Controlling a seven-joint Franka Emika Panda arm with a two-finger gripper.
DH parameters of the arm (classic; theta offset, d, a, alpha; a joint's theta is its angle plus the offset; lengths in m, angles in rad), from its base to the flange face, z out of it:
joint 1: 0 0.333 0 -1.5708
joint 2: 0 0 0 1.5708
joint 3: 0 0.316 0.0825 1.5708
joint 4: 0 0 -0.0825 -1.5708
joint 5: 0 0.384 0 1.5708
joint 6: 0 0 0.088 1.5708
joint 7: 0 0.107 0 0
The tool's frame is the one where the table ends.
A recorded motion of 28 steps. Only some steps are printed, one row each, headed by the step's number.
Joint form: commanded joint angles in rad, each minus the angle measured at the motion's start. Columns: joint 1, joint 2, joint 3, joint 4, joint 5, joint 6, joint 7.
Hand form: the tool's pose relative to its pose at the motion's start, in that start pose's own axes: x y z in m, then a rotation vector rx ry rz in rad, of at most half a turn. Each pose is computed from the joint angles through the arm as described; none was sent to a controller.
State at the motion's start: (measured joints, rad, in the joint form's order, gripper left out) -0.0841 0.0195 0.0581 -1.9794 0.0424 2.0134 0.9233
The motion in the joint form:
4: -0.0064 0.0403 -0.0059 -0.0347 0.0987 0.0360 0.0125
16: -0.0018 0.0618 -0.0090 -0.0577 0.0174 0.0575 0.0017
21: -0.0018 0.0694 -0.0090 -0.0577 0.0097 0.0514 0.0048
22: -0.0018 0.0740 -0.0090 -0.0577 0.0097 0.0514 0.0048
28: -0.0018 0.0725 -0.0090 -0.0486 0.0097 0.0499 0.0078
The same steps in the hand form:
4: 0.0032 0.0014 0.0352 0.0220 -0.0926 0.0748
16: 0.0058 0.0055 0.0562 -0.0395 -0.0495 0.0259
21: 0.0061 0.0061 0.0610 -0.0543 -0.0527 0.0254
22: 0.0063 0.0060 0.0635 -0.0579 -0.0555 0.0256
28: 0.0074 0.0042 0.0587 -0.0506 -0.0501 0.0282

